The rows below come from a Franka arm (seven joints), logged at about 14 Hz.
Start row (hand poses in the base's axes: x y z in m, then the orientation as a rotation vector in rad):
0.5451, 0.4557, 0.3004, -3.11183, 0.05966, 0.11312
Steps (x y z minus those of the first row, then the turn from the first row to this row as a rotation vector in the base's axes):
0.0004, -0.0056, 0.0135, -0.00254, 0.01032, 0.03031
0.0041, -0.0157, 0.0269, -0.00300, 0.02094, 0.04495
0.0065, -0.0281, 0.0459, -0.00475, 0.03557, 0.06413
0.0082, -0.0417, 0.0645, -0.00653, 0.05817, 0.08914
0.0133, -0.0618, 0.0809, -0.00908, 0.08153, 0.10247
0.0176, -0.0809, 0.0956, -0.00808, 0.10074, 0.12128
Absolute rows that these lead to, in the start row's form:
0.5455, 0.4501, 0.3139, -3.11556, 0.01287, 0.12988
0.5492, 0.4400, 0.3273, -3.11603, -0.00969, 0.14676
0.5516, 0.4276, 0.3463, -3.11735, -0.03921, 0.17000
0.5533, 0.4140, 0.3649, -3.11761, -0.07772, 0.20582
0.5584, 0.3939, 0.3813, -3.11790, -0.09800, 0.24263
0.5627, 0.3748, 0.3960, -3.11442, -0.12703, 0.27291

